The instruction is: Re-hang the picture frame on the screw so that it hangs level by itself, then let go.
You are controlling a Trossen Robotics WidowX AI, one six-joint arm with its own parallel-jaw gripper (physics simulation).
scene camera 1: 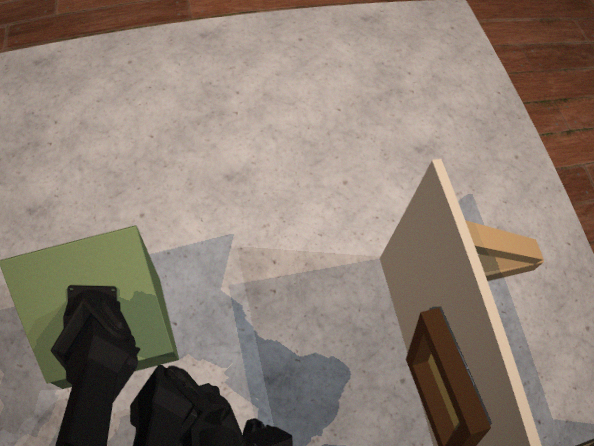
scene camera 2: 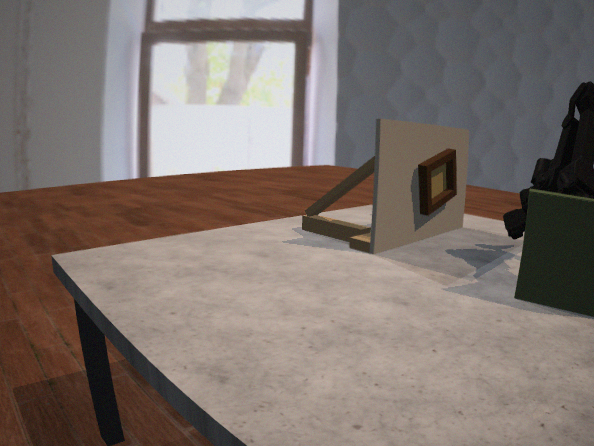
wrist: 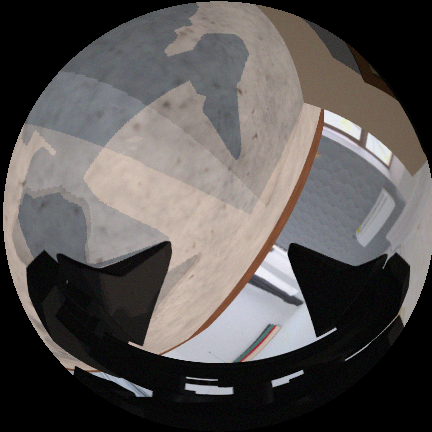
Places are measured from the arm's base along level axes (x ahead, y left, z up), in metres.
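Pixels of known places: gripper, fingertip midpoint: [wrist: 232, 249]; arm's base, origin of the base link: [scene camera 1: 92, 308] [scene camera 2: 575, 227].
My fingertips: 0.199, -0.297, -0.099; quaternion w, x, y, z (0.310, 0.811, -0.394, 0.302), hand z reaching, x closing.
Note:
For each thing: its middle in the pictures, then the offset to it from my fingertips, as dx, dy, dz. Level surfaces: height alone.
- brown picture frame, body centre: [scene camera 1: 444, 389] [scene camera 2: 438, 180] +0.243, +0.152, +0.120
- wooden brace, body centre: [scene camera 1: 496, 242] [scene camera 2: 347, 185] +0.374, +0.355, +0.098
- mottled grey table, its level: dz -0.036
The brown picture frame [scene camera 1: 452, 367] [scene camera 2: 425, 192] [wrist: 382, 87] hangs on the face of the upright beige board [scene camera 1: 425, 250] [scene camera 2: 395, 200] [wrist: 322, 82]. In scene camera 2 it is tilted against the board's edges: its side towards that camera is lower and its far side higher. The screw is hidden behind the frame. My gripper [scene camera 1: 267, 432] [scene camera 2: 514, 223] [wrist: 232, 249] is open and empty. It is in the air away from the frame, on the side of the board's front face, and its two fingers stand wide apart in the wrist view.
A green block [scene camera 1: 100, 255] [scene camera 2: 560, 250] carries the black arm [scene camera 1: 95, 350] [scene camera 2: 582, 150]. A wooden brace [scene camera 1: 505, 240] [scene camera 2: 340, 187] supports the board from behind. All stand on a mottled grey table [scene camera 1: 250, 125] [scene camera 2: 250, 350], whose edge runs behind the brace.

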